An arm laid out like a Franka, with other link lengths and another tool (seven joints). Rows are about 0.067 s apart.
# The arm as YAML. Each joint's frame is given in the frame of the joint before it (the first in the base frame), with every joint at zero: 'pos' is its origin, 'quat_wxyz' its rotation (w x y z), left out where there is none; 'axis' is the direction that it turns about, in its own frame. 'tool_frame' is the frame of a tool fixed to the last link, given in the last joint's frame.
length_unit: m
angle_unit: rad
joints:
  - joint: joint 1
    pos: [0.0, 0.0, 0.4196]
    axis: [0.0, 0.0, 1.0]
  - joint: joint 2
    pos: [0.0, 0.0, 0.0]
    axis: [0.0, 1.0, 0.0]
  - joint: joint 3
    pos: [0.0, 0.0, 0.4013]
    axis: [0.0, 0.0, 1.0]
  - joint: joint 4
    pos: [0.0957, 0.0, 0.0]
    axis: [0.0, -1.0, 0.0]
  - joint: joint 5
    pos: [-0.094, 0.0, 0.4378]
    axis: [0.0, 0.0, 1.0]
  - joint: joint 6
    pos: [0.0, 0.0, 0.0]
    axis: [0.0, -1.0, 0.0]
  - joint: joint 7
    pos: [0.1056, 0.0, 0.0]
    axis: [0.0, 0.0, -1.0]
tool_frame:
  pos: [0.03, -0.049, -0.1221]
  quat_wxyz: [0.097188, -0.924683, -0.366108, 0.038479]
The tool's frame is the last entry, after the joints.
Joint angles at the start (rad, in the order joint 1, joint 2, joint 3, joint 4, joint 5, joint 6, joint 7):
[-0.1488 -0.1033 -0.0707 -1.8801 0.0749 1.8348 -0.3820]
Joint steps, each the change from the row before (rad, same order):
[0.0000 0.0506 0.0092 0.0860 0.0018 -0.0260 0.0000]
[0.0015 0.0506 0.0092 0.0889 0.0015 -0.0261 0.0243]
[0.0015 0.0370 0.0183 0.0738 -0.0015 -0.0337 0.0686]
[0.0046 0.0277 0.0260 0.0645 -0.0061 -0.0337 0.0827]
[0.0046 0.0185 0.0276 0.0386 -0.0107 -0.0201 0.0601]
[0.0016 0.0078 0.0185 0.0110 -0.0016 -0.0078 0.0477]
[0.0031 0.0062 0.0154 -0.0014 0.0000 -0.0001 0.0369]
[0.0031 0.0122 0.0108 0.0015 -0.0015 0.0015 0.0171]
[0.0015 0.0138 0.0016 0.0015 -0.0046 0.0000 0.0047]
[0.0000 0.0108 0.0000 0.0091 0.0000 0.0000 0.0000]
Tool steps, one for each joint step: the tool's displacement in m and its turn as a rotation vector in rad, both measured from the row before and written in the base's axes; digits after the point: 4 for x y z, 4 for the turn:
[0.0227 0.0028 0.0143 -0.0039 -0.0090 0.0105]
[0.0214 0.0034 0.0147 -0.0017 -0.0104 -0.0118]
[0.0137 0.0094 0.0128 0.0034 0.0013 -0.0456]
[0.0098 0.0167 0.0133 0.0022 0.0024 -0.0487]
[0.0070 0.0184 0.0065 -0.0028 0.0043 -0.0258]
[0.0022 0.0118 -0.0005 0.0050 0.0070 -0.0269]
[0.0022 0.0113 -0.0055 0.0054 0.0095 -0.0183]
[0.0048 0.0083 -0.0078 0.0022 0.0101 -0.0032]
[0.0047 0.0009 -0.0090 -0.0024 0.0127 -0.0013]
[0.0040 -0.0005 -0.0026 0.0008 0.0016 -0.0001]

